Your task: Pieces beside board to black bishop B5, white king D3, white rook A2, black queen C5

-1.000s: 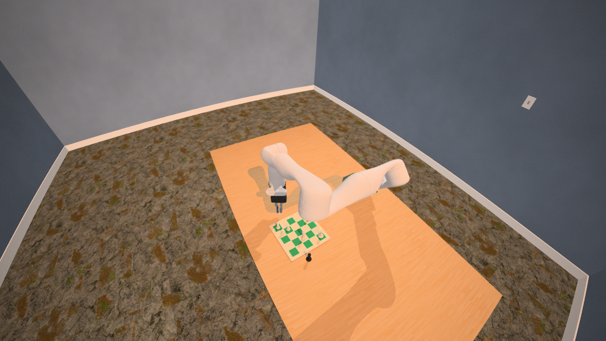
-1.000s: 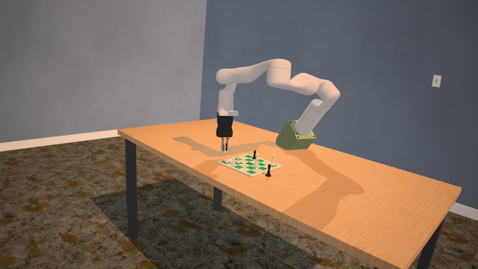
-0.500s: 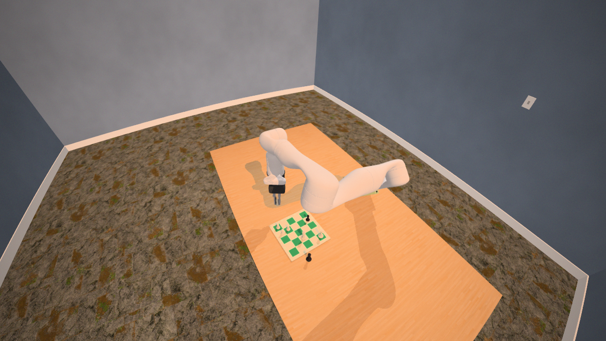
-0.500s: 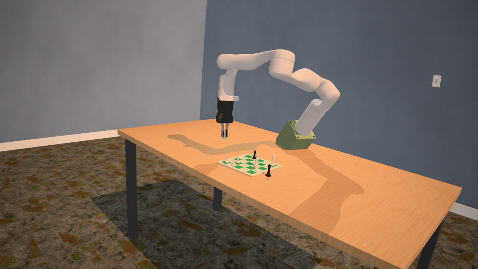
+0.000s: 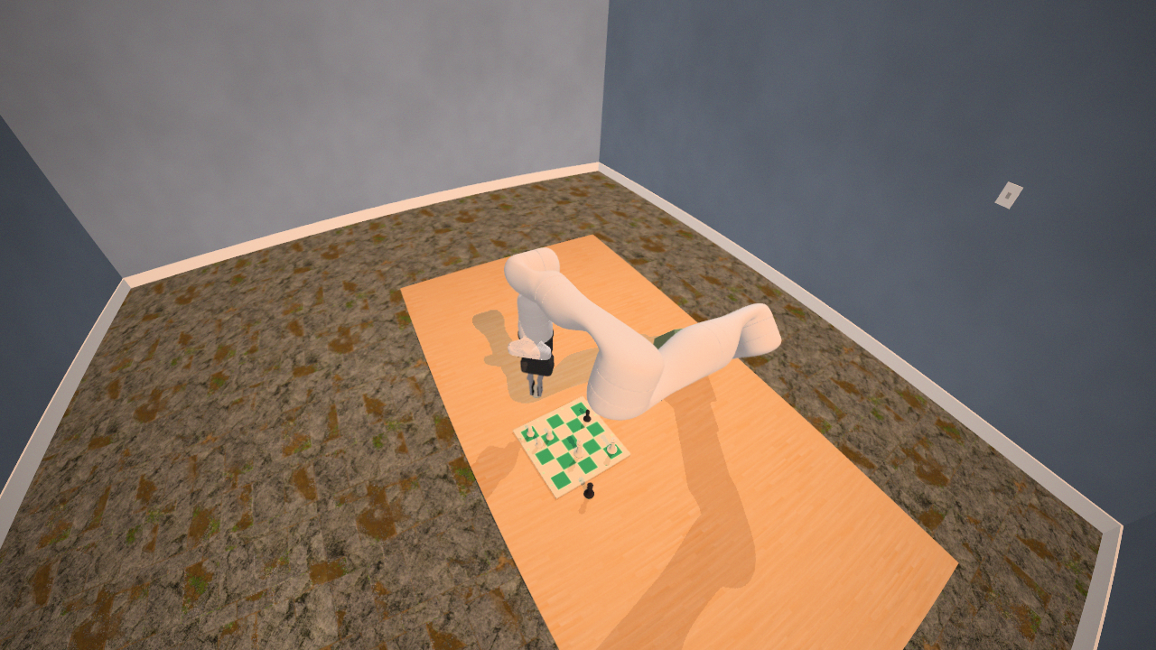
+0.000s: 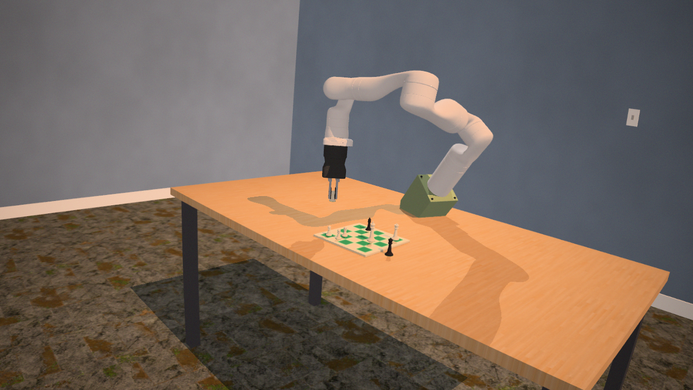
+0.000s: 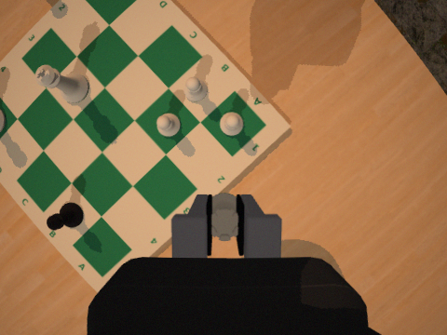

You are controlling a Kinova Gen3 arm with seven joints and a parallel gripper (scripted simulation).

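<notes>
My gripper is now 5 cm past the chessboard, 10 cm to the right of it and 13 cm above it. Also, from my hand: white king (5 cm behind, 14 cm to the left, 9 cm below); then black bishop (12 cm behind, 6 cm to the left, 10 cm below); then white rook (1 cm below).
</notes>
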